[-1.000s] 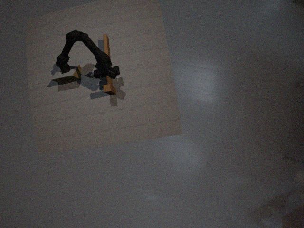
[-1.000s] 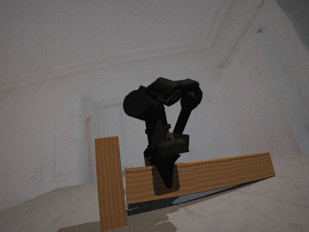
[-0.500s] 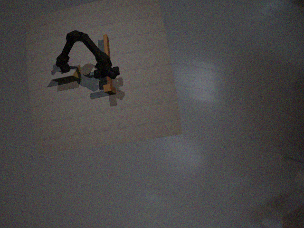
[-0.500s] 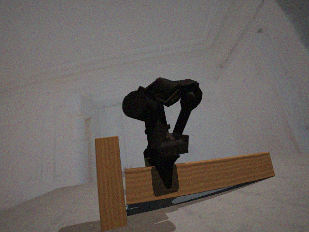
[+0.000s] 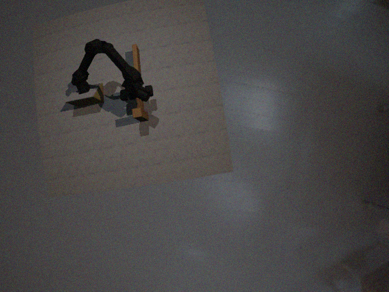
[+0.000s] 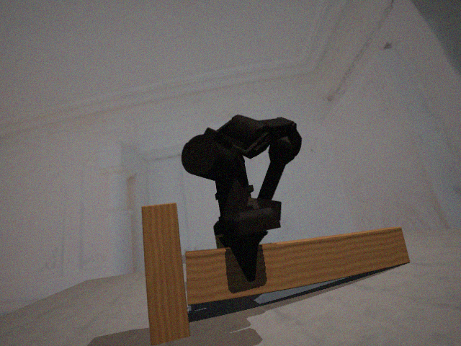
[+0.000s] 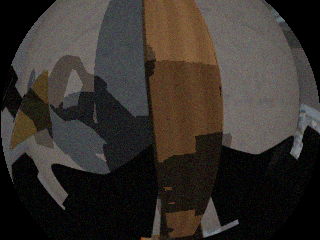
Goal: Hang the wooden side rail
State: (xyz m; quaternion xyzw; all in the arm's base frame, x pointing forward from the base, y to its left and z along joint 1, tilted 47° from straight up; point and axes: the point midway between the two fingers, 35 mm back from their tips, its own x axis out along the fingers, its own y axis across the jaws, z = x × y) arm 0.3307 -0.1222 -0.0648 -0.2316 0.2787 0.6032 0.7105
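My gripper tip is 120 mm to the left of the headboard post, 40 mm below it and 10 mm past it.
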